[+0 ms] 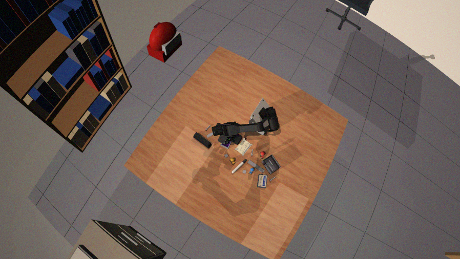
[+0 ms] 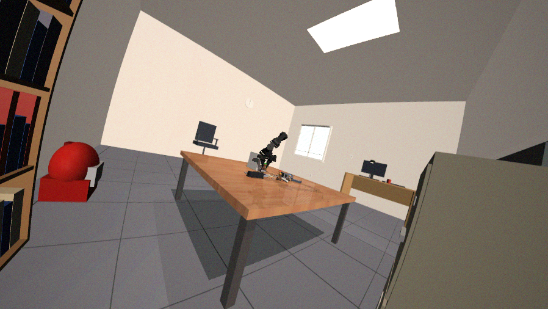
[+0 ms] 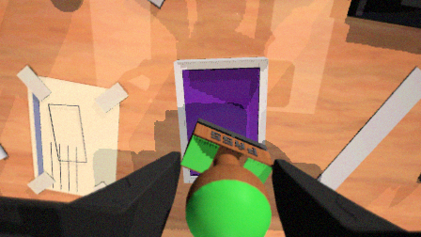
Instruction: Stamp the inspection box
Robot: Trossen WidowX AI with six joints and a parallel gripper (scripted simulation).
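Right now my gripper tip is 70 mm above the purple ink pad. Also, from my gripper tip: ruler 20 mm behind, 100 mm to the right, 70 mm below; cream card 40 mm behind, 120 mm to the left, 70 mm below; yellow stamp 90 mm ahead, 120 mm to the left, 50 mm below.
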